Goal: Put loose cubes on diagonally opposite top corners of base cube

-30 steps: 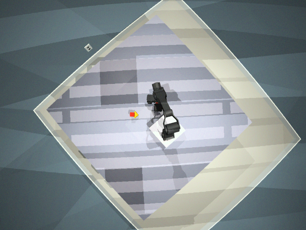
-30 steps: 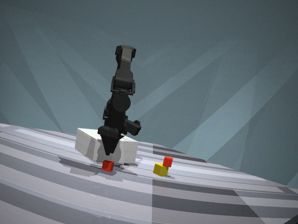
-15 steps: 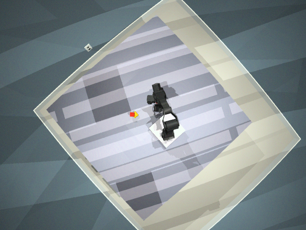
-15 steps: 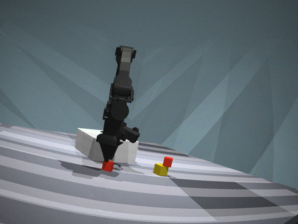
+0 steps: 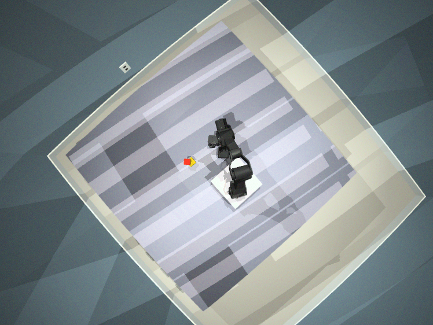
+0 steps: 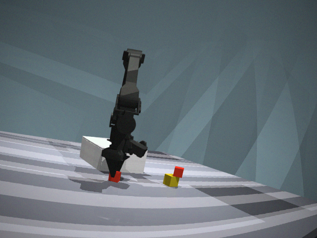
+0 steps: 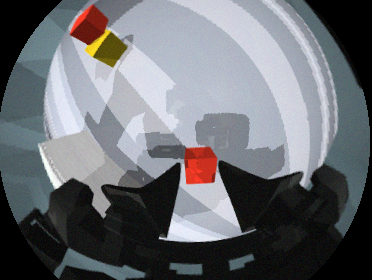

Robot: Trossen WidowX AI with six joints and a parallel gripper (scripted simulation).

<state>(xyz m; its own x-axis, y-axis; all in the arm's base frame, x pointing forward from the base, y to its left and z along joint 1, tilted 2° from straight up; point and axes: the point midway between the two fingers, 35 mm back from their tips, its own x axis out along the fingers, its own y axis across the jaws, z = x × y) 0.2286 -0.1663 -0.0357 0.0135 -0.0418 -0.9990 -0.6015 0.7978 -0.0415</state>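
My gripper tip is 210 mm to the right of the yellow cube and 70 mm short of it.
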